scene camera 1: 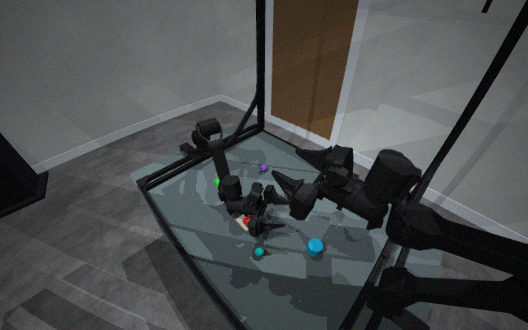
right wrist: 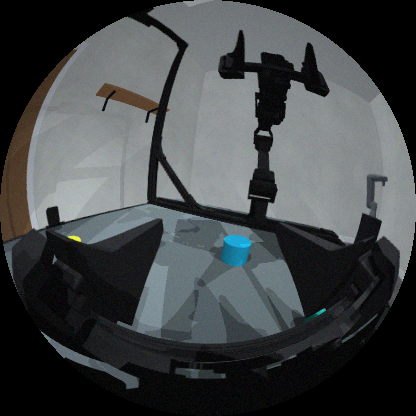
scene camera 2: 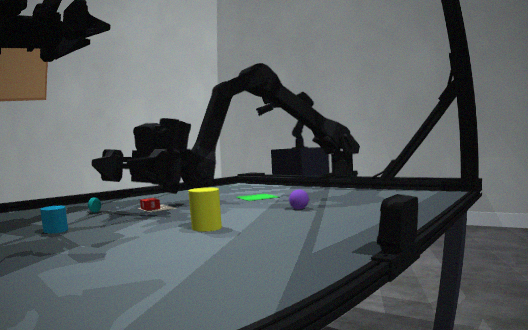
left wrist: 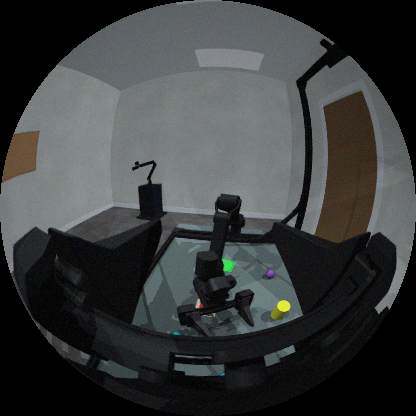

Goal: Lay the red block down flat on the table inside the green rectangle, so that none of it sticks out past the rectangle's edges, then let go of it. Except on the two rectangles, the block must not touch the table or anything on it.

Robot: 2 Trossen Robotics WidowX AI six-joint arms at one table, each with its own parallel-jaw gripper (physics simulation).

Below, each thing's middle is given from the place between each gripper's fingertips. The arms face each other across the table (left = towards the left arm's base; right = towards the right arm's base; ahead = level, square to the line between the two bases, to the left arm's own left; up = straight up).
Right now my right hand is 120 mm to the right of the blue cylinder (right wrist: 235,249), 80 mm above it and 10 mm past it. Round my right hand: yellow cylinder (scene camera 2: 205,212): 150 mm behind, 100 mm to the right, 70 mm below.
Right now my left hand is 6 cm past the blue cylinder, 11 cm to the right of it and 33 cm above it. Round my left hand: yellow cylinder 20 cm behind, 11 cm to the right, 32 cm below.
